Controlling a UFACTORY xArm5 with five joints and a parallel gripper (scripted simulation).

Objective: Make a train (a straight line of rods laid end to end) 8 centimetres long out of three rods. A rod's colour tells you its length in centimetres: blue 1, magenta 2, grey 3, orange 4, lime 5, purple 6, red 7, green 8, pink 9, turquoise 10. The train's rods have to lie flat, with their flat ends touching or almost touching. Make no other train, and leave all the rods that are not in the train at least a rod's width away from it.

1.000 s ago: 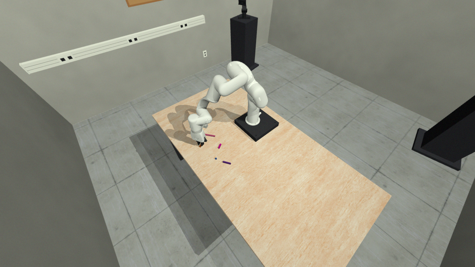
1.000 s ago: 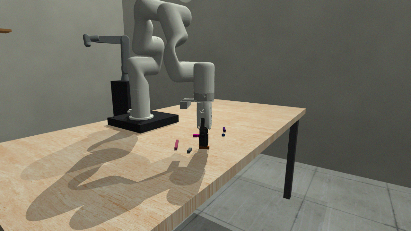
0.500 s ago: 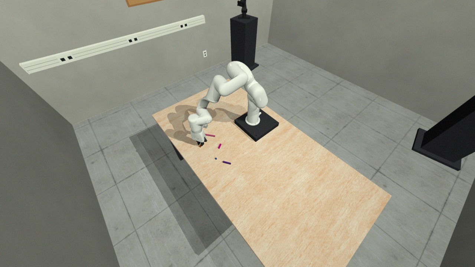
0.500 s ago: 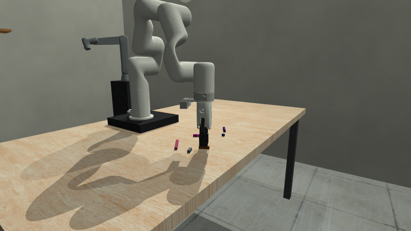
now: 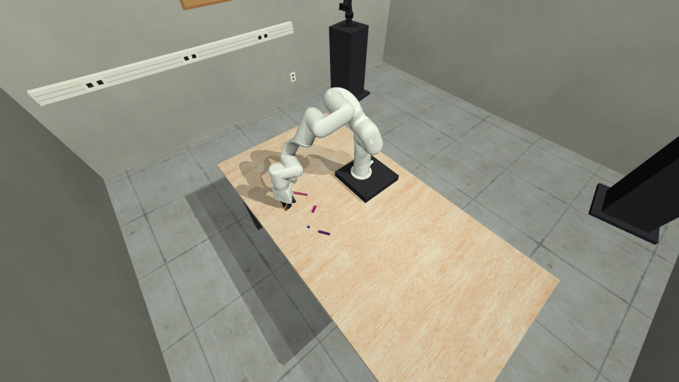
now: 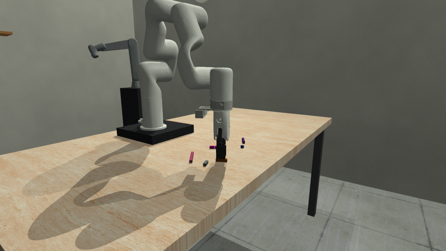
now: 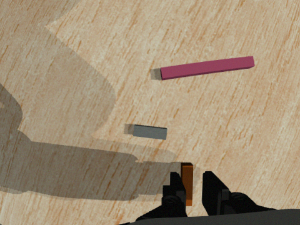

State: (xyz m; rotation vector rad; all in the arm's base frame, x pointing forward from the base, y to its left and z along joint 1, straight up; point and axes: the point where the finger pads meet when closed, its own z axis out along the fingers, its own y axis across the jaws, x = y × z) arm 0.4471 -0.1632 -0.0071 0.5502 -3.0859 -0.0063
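The orange rod lies 30 mm below my hand. From my hand the other things lie so: grey rod (50 mm to the right, 30 mm below, 30 mm behind); pink rod (110 mm behind, 30 mm below, 20 mm to the right); blue rod (180 mm to the left, 30 mm below, 10 mm ahead).
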